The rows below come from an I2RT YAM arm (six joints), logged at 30 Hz.
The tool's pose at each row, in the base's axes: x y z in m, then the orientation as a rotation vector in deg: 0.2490, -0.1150, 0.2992, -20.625, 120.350, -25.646; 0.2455, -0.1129, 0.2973, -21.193, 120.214, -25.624; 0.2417, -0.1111, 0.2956, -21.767, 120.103, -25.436; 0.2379, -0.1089, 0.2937, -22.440, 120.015, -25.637; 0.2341, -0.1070, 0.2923, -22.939, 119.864, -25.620; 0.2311, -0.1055, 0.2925, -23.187, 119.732, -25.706; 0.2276, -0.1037, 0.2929, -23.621, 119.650, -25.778; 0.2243, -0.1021, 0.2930, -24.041, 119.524, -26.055; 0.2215, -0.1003, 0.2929, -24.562, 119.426, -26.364
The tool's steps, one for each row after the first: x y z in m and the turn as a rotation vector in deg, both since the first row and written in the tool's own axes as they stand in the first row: 0.0024, 0.0030, -0.0024, -0.205, -0.162, -0.398; 0.0049, 0.0057, -0.0050, -0.531, -0.340, -0.734; 0.0074, 0.0088, -0.0077, -0.640, -0.403, -1.298; 0.0096, 0.0114, -0.0105, -0.812, -0.571, -1.649; 0.0104, 0.0129, -0.0134, -0.820, -0.686, -1.862; 0.0112, 0.0146, -0.0169, -0.923, -0.762, -2.203; 0.0122, 0.0163, -0.0200, -0.872, -0.828, -2.617; 0.0130, 0.0182, -0.0227, -0.846, -0.862, -3.117
